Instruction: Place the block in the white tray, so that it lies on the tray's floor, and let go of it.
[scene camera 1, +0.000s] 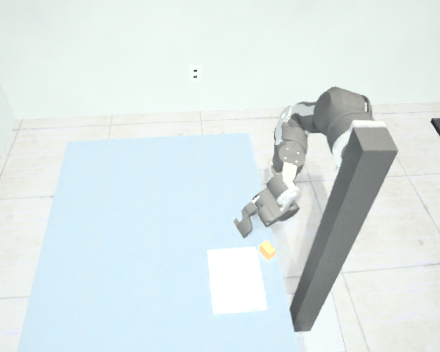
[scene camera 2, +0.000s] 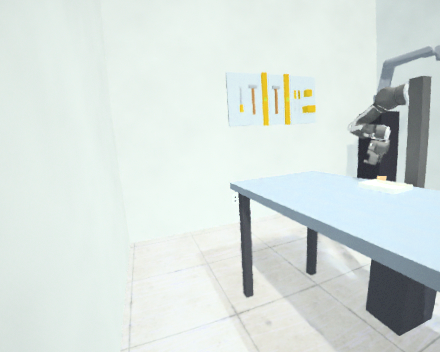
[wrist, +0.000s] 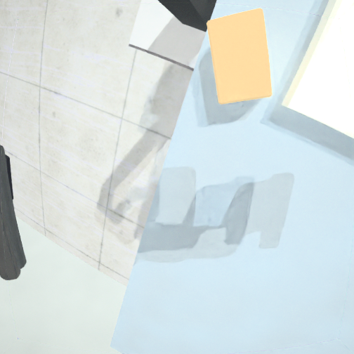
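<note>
The orange block (scene camera 1: 267, 250) (scene camera 2: 382, 178) (wrist: 240, 56) rests on the blue table, just outside the white tray (scene camera 1: 237, 280) (scene camera 2: 386, 187) (wrist: 325, 75), beside one of its corners. A narrow strip of table shows between them in the wrist view. My gripper (scene camera 1: 268, 226) (scene camera 2: 372, 160) is open and empty. It hangs above the table, clear of the block, on the wall-outlet side of it in scene camera 1. In the wrist view one finger shows at the left edge; the other is out of the frame.
The blue table (scene camera 1: 150, 210) (scene camera 2: 310, 200) has its edge close beside the block. A dark upright post (scene camera 1: 340, 225) (scene camera 2: 418, 135) stands beyond that edge and carries the arm. A tool board (scene camera 2: 245, 117) hangs on the wall.
</note>
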